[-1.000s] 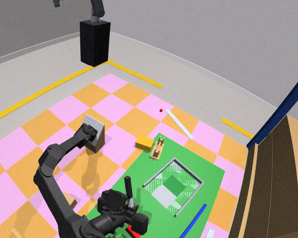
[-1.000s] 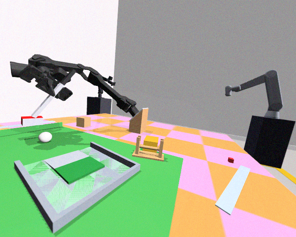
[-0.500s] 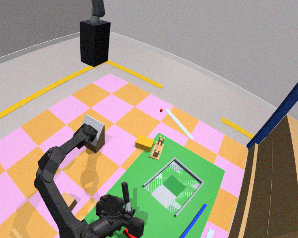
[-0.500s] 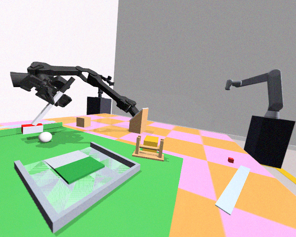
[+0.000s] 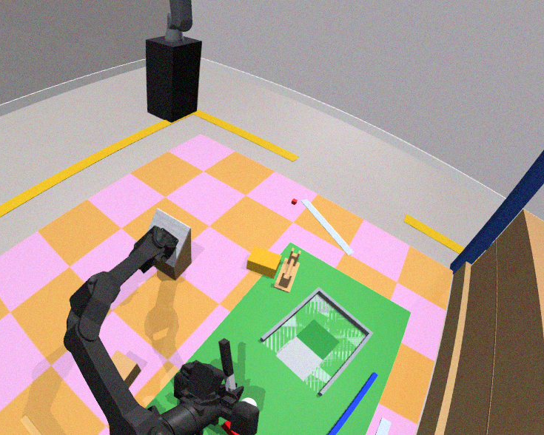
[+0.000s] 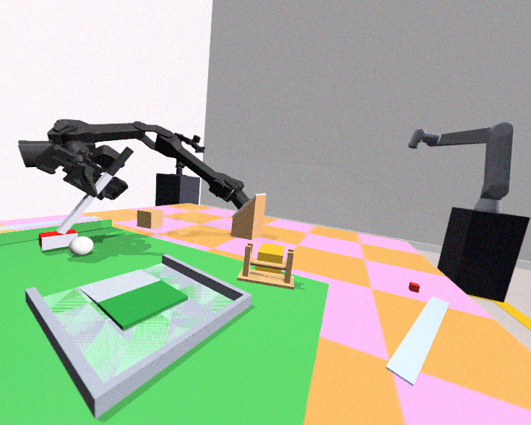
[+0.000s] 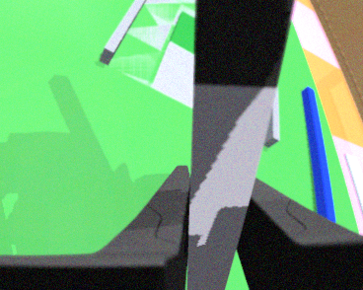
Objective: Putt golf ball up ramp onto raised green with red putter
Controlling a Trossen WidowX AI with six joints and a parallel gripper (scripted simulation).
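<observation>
Now: gripper tip 40 mm short of the white golf ball and 110 mm above it. The rest, counted from my gripper tip: red putter: 30 mm to the right, 10 mm below; blue bar: 260 mm ahead, 100 mm to the left, 120 mm below; grey frame: 100 mm ahead, 290 mm to the left, 130 mm below.
</observation>
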